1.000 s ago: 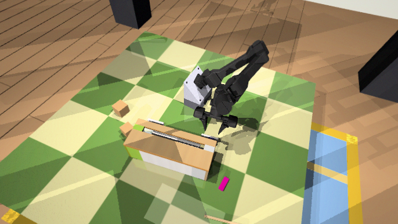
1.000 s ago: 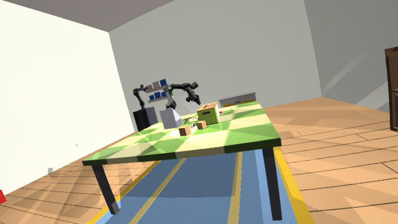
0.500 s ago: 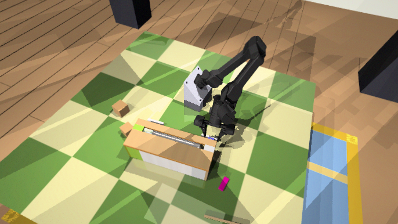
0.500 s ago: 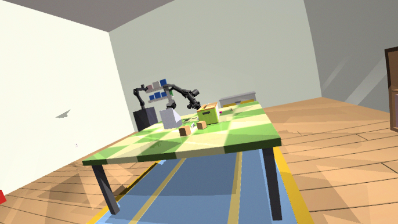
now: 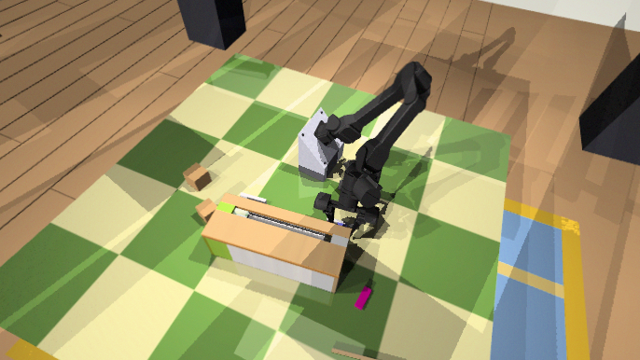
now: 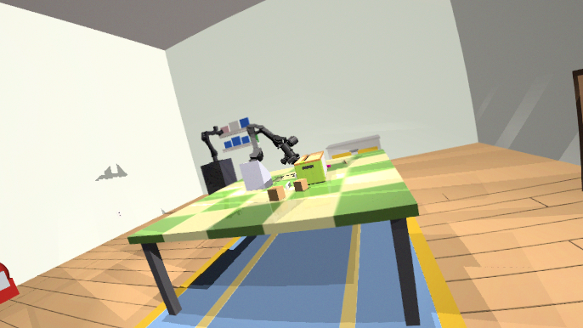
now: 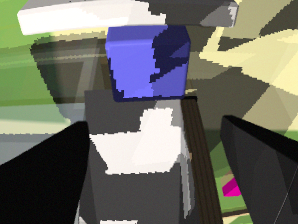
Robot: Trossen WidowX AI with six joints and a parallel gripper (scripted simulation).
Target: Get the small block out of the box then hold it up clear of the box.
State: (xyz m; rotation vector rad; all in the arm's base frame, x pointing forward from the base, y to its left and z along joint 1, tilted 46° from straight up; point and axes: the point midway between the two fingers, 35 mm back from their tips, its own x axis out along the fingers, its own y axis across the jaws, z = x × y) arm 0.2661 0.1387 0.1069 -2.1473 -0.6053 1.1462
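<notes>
Right now my gripper tip is 3 cm above the blue block and 2 cm past it. From my gripper tip the other things lie so: thin tan stick (29 cm ahead, 18 cm to the left, 4 cm below); box (16 cm to the right, 8 cm ahead, 1 cm above).
</notes>
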